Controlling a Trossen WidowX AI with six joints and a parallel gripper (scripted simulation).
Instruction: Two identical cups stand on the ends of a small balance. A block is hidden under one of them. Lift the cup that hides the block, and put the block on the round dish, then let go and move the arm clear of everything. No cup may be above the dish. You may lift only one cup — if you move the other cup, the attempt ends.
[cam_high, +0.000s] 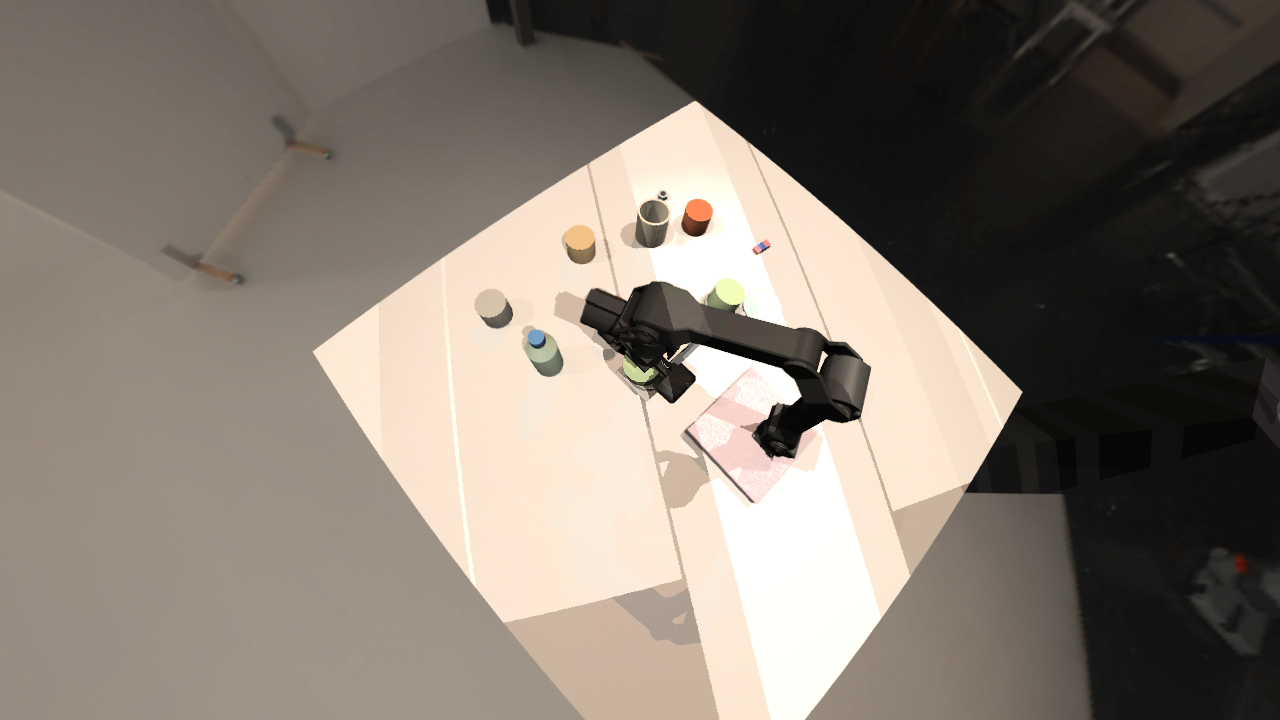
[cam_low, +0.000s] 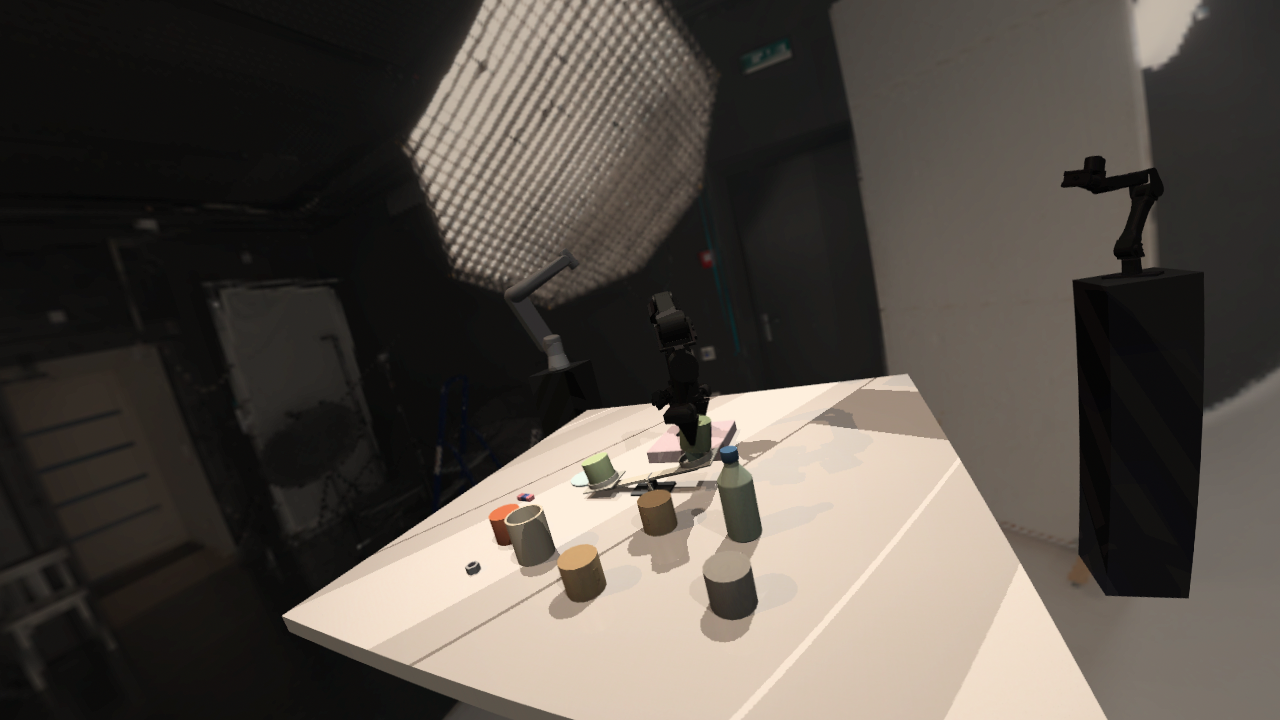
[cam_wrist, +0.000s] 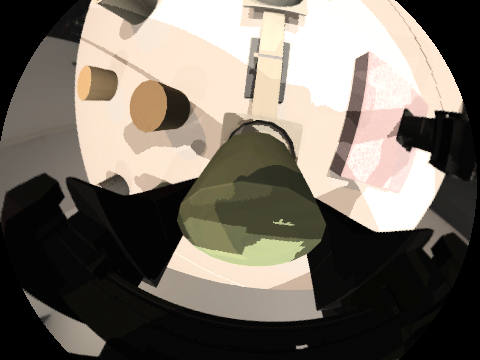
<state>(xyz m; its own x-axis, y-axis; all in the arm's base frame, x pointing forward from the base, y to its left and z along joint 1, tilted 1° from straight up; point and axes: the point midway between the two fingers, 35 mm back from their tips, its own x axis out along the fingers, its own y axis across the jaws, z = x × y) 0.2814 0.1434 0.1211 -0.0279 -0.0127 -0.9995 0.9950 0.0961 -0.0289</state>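
My gripper tip is now 20 mm to the left of the pale green block and 40 mm above it. From my gripper tip the other things lie so: bottle with blue cap 160 mm ahead, 130 mm to the left, 10 mm below; pale blue round dish 50 mm behind, 370 mm to the right, 120 mm below; grey cylinder 330 mm ahead, 140 mm to the left, 90 mm below.
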